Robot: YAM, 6 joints.
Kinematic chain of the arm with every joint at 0, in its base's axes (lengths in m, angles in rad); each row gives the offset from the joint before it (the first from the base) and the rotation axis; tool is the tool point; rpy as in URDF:
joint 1: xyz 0 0 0.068 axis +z
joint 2: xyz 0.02 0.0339 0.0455 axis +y
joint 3: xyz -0.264 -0.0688 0 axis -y
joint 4: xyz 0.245 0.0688 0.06 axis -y
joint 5: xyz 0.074 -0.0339 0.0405 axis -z
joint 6: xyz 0.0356 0 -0.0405 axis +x
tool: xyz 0 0 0 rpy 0 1.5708 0
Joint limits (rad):
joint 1: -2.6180..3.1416
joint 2: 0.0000..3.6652
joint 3: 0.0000..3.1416
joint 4: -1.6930..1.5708
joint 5: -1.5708..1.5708
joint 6: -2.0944..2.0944
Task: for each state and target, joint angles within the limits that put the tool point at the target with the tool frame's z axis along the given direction. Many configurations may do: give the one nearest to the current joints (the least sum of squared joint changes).
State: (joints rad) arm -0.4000 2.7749 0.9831 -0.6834 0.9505 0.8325
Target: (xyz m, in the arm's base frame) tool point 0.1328 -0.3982 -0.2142 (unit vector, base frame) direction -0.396 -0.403 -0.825
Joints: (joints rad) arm -1.2053 3.1363 1.7623 0.0805 0.5398 0.8325
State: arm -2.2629 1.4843 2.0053 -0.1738 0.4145 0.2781
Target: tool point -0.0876 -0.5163 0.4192 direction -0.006 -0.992 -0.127
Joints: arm -1.7505 2.2931 2.5563 -0.3925 -0.1723 0.2781
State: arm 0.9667 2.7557 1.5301 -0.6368 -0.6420 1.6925
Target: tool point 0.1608 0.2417 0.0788 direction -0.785 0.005 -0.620
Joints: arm 0.9075 2.1658 1.1713 -1.2345 -0.6705 1.6925
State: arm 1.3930 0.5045 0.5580 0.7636 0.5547 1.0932
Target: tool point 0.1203 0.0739 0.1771 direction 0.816 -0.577 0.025
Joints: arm 0.8027 0.9531 0.0024 1.1137 1.4161 1.0932
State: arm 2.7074 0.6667 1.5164 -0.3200 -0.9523 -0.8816
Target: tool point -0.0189 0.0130 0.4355 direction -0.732 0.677 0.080
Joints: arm 2.1434 0.3933 1.1503 -0.6743 -0.2510 -0.8816
